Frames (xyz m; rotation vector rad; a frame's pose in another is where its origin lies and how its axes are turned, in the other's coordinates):
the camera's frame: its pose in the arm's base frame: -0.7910 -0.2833 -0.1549 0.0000 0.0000 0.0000
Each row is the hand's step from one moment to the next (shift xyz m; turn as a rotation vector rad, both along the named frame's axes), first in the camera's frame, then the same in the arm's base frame.
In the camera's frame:
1: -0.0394 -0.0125 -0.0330 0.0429 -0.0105 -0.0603
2: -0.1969 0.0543 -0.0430 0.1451 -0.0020 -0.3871
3: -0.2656 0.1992 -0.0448 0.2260 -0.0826 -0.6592
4: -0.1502 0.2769 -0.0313 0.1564 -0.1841 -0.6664
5: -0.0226 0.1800 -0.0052 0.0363 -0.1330 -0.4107
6: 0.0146 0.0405 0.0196 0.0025 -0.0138 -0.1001
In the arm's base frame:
1: -0.0394 -0.0125 -0.0330 0.0429 -0.0105 -0.0603
2: -0.1969 0.0543 -0.0430 0.1451 -0.0020 -0.3871
3: -0.2656 0.1992 -0.0448 0.2260 -0.0826 -0.6592
4: -0.1502 0.2769 -0.0313 0.1564 -0.1841 -0.6664
5: -0.0226 0.1800 -0.0052 0.0363 -0.1330 -0.4107
6: 0.0146 0.0405 0.0196 0.0025 -0.0138 -0.1001

